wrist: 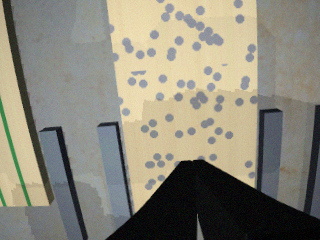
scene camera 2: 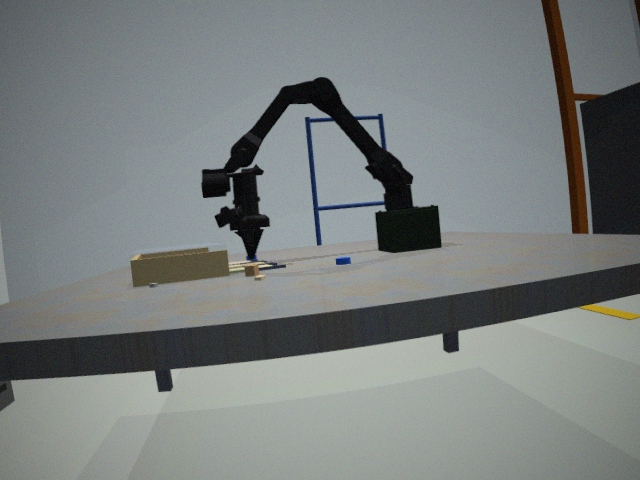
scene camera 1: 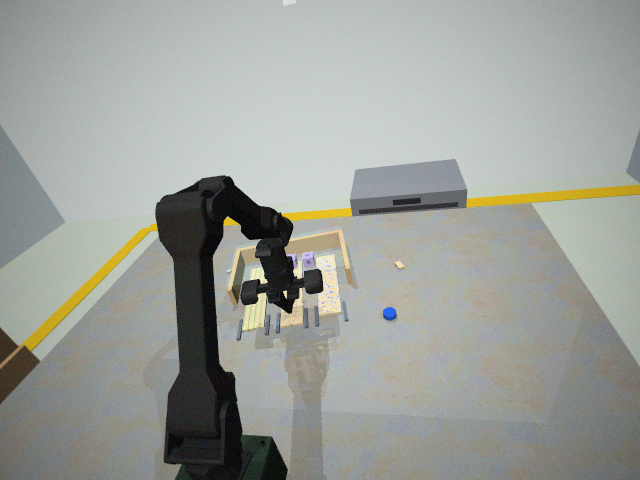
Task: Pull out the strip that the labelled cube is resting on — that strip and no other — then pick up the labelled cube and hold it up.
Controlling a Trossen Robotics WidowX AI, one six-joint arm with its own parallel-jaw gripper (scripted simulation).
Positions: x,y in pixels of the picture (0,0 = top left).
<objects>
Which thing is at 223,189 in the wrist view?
The gripper.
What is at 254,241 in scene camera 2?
The gripper.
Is the gripper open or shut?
Shut.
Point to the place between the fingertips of the gripper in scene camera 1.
290,312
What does the gripper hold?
Nothing.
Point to a tan speckled strip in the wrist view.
187,84
</objects>
